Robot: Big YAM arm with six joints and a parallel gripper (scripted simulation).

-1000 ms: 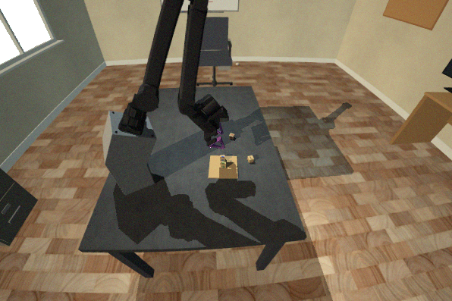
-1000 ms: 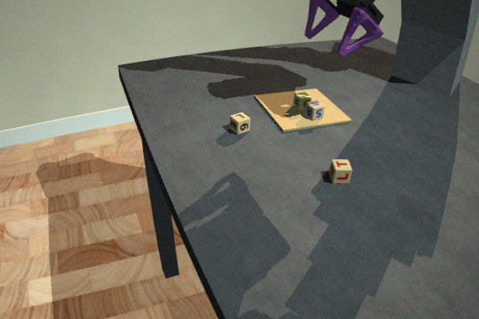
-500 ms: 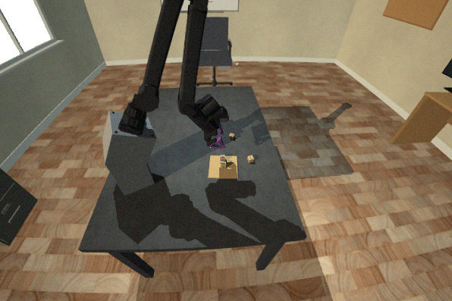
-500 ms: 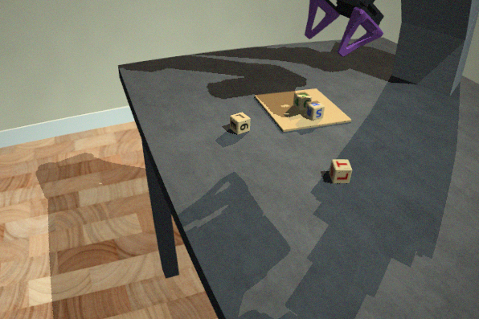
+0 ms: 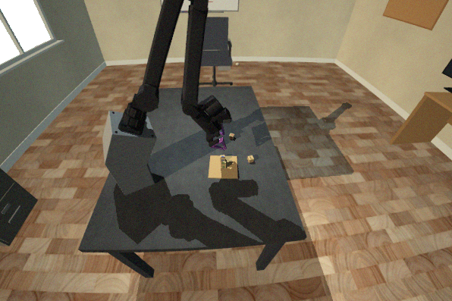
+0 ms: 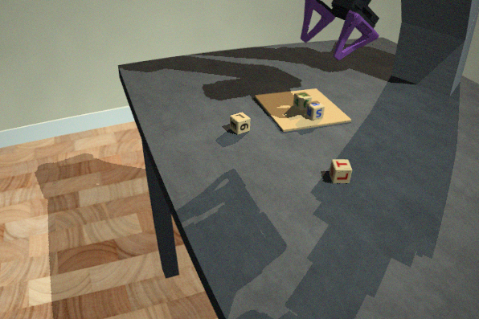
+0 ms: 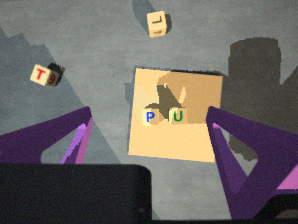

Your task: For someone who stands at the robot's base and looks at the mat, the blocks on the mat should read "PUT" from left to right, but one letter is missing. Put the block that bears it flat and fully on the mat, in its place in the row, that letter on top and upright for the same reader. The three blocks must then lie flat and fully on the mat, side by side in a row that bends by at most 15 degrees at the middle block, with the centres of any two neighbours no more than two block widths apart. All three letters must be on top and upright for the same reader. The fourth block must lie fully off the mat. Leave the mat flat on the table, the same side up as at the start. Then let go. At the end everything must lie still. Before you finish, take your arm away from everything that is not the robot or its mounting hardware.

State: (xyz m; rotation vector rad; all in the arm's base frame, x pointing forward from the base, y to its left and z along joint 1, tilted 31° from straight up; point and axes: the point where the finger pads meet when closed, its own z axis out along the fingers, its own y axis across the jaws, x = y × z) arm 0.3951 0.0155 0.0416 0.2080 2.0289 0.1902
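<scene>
The T block lies 7 cm ahead of my hand, 16 cm to the left of it and 13 cm below it. Also, from my hand: mat: 1 cm behind, 4 cm to the right, 14 cm below.
</scene>
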